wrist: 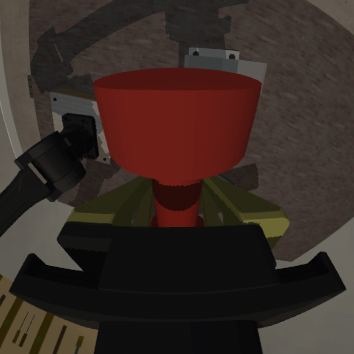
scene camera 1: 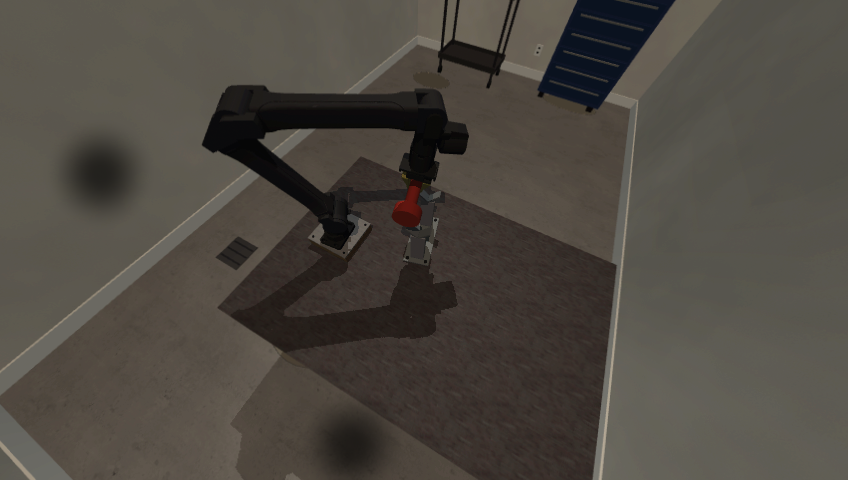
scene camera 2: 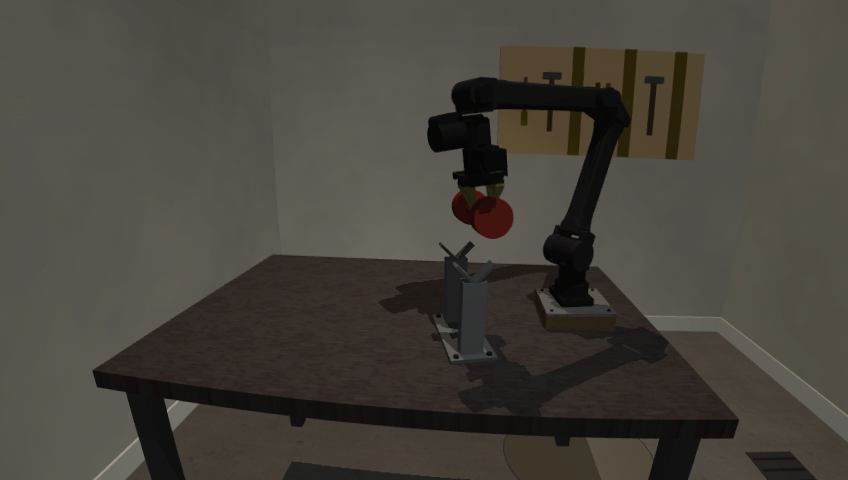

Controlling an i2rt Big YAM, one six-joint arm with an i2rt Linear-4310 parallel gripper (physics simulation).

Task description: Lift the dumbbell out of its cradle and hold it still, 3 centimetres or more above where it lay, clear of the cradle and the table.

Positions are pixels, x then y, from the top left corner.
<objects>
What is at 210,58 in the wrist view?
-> A grey cradle.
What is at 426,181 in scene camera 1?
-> The gripper.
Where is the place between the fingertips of the gripper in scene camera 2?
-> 483,217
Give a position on a red dumbbell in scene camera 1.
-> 407,213
</objects>
